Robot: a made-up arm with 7 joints.
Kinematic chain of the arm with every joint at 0, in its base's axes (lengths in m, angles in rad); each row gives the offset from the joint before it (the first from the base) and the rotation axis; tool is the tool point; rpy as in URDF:
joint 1: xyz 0 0 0.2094 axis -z
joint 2: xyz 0 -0.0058 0.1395 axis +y
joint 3: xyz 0 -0.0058 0.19 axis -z
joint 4: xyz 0 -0.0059 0.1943 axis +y
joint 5: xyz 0 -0.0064 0.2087 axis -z
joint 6: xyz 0 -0.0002 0.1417 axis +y
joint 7: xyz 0 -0.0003 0.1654 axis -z
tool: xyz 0 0 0 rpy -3.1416 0 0
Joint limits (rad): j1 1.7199..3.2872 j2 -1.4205..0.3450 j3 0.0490..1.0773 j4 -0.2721..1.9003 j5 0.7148..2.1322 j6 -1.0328..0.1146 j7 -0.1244..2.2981
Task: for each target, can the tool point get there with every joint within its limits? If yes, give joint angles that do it. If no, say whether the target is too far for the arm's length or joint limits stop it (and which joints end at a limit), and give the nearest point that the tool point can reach.
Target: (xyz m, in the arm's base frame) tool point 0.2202 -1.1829 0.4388
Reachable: no: too far | nearest point -0.0433 -0.6030 0.5835 | short by 0.653 m
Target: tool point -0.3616 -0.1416 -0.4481
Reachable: no: joint limits stop it (at a limit: joint 2, joint 4, joint 5) | nearest point -0.4380 -0.1715 0.3667 | short by 0.819 m
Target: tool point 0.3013 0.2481 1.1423
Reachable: yes | joints 2.6014 -0.5982 0.6561 0.3070 1.1549 -0.3642 0.8108
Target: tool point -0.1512 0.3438 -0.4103
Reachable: no: joint limits stop it (at a limit: joint 1, joint 2, joint 4, joint 5) | nearest point -0.3471 0.3065 0.3939 | short by 0.829 m
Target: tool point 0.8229 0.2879 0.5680
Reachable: yes | joints 2.8120 -1.2754 0.1493 -0.0884 1.7008 -0.0681 1.0486
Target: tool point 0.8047 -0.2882 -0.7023
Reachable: no: too far | nearest point 0.7782 -0.1945 0.2509 | short by 0.958 m
